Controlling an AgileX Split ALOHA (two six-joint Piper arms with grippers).
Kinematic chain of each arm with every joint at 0, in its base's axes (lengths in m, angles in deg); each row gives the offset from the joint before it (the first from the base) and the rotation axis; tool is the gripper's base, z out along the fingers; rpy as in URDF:
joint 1: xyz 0 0 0.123 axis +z
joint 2: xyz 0 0 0 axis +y
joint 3: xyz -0.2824 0 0.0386 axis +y
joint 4: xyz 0.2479 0 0.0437 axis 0.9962 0 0.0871
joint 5: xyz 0 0 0 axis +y
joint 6: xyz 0.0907 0 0.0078 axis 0.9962 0 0.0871
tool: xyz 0 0 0 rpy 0 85 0
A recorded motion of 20 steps. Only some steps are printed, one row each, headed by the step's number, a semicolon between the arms.
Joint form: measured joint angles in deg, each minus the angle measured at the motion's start. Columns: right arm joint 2, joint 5, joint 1, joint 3, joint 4, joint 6; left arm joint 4, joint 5, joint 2, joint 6, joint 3, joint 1.
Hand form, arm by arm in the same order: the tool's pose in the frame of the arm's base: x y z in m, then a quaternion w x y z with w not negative. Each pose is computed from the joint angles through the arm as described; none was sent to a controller.
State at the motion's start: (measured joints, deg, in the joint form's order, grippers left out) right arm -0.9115 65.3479 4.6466 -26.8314 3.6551 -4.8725; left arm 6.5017 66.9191 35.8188 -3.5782 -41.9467 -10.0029
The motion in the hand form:
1: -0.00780 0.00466 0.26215 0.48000 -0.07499 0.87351 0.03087; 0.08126 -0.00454 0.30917 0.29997 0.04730 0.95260 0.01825
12: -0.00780 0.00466 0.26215 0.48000 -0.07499 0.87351 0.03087; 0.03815 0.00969 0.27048 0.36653 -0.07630 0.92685 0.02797
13: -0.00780 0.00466 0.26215 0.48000 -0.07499 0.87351 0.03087; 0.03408 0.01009 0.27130 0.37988 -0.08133 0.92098 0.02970
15: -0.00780 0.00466 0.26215 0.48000 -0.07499 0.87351 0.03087; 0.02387 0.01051 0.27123 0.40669 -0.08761 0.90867 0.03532
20: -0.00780 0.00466 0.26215 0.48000 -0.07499 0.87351 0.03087; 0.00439 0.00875 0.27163 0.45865 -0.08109 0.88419 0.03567
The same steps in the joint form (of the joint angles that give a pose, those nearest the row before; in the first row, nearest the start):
1: 0.00 0.00 0.00 0.00 0.00 0.00; 0.11 -0.06 -1.67 -1.46 1.56 0.00
12: 0.00 0.00 0.00 0.00 0.00 0.00; 0.16 -3.15 -18.24 -6.13 12.95 10.32
13: 0.00 0.00 0.00 0.00 0.00 0.00; 0.17 -3.29 -19.85 -6.02 13.02 11.03
15: 0.00 0.00 0.00 0.00 0.00 0.00; 0.16 -3.18 -23.76 -5.30 13.40 12.44
20: 0.00 0.00 0.00 0.00 0.00 0.00; -0.56 -2.68 -31.14 -3.60 13.55 13.13

